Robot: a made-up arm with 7 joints. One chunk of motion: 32 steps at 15 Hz.
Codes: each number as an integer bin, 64 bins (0 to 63) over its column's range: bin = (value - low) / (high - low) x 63, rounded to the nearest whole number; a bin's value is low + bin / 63 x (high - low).
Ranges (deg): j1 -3.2..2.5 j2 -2..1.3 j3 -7.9..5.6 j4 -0.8..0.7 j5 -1.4..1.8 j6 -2.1..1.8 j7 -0.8..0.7
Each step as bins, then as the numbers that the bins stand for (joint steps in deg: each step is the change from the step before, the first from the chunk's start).
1 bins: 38 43 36 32 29 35 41
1 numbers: 0.238 0.252 -0.186 -0.038 0.073 0.067 0.176
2 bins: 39 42 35 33 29 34 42
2 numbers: 0.329 0.200 -0.400 -0.014 0.073 0.005 0.200
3 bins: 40 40 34 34 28 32 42
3 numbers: 0.419 0.095 -0.614 0.010 0.022 -0.119 0.200
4 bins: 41 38 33 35 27 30 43
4 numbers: 0.510 -0.010 -0.829 0.033 -0.029 -0.243 0.224
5 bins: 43 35 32 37 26 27 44
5 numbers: 0.690 -0.167 -1.043 0.081 -0.079 -0.429 0.248
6 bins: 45 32 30 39 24 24 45
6 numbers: 0.871 -0.324 -1.471 0.129 -0.181 -0.614 0.271
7 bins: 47 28 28 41 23 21 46
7 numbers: 1.052 -0.533 -1.900 0.176 -0.232 -0.800 0.295
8 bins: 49 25 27 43 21 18 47
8 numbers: 1.233 -0.690 -2.114 0.224 -0.333 -0.986 0.319
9 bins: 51 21 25 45 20 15 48
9 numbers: 1.414 -0.900 -2.543 0.271 -0.384 -1.171 0.343
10 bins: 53 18 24 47 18 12 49
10 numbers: 1.595 -1.057 -2.757 0.319 -0.486 -1.357 0.367
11 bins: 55 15 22 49 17 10 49
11 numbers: 1.776 -1.214 -3.186 0.367 -0.537 -1.481 0.367
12 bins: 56 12 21 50 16 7 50
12 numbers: 1.867 -1.371 -3.400 0.390 -0.587 -1.667 0.390
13 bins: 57 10 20 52 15 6 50
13 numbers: 1.957 -1.476 -3.614 0.438 -0.638 -1.729 0.390
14 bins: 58 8 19 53 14 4 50
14 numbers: 2.048 -1.581 -3.829 0.462 -0.689 -1.852 0.390
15 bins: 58 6 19 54 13 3 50
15 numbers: 2.048 -1.686 -3.829 0.486 -0.740 -1.914 0.390
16 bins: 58 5 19 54 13 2 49
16 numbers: 2.048 -1.738 -3.829 0.486 -0.740 -1.976 0.367
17 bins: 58 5 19 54 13 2 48
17 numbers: 2.048 -1.738 -3.829 0.486 -0.740 -1.976 0.343
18 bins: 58 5 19 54 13 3 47
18 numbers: 2.048 -1.738 -3.829 0.486 -0.740 -1.914 0.319
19 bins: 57 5 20 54 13 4 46
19 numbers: 1.957 -1.738 -3.614 0.486 -0.740 -1.852 0.295
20 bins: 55 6 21 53 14 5 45
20 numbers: 1.776 -1.686 -3.400 0.462 -0.689 -1.790 0.271
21 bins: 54 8 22 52 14 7 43
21 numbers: 1.686 -1.581 -3.186 0.438 -0.689 -1.667 0.224
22 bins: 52 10 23 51 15 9 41
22 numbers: 1.505 -1.476 -2.971 0.414 -0.638 -1.543 0.176
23 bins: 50 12 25 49 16 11 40
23 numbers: 1.324 -1.371 -2.543 0.367 -0.587 -1.419 0.152
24 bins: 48 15 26 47 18 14 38
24 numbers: 1.143 -1.214 -2.329 0.319 -0.486 -1.233 0.105
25 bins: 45 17 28 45 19 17 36
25 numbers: 0.871 -1.110 -1.900 0.271 -0.435 -1.048 0.057
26 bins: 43 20 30 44 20 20 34
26 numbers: 0.690 -0.952 -1.471 0.248 -0.384 -0.862 0.010
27 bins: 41 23 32 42 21 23 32
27 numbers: 0.510 -0.795 -1.043 0.200 -0.333 -0.676 -0.038
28 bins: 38 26 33 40 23 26 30
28 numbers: 0.238 -0.638 -0.829 0.152 -0.232 -0.490 -0.086
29 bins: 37 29 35 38 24 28 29
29 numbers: 0.148 -0.481 -0.400 0.105 -0.181 -0.367 -0.110
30 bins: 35 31 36 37 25 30 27
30 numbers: -0.033 -0.376 -0.186 0.081 -0.130 -0.243 -0.157
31 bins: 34 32 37 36 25 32 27
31 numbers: -0.124 -0.324 0.029 0.057 -0.130 -0.119 -0.157
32 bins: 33 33 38 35 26 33 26
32 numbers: -0.214 -0.271 0.243 0.033 -0.079 -0.057 -0.181
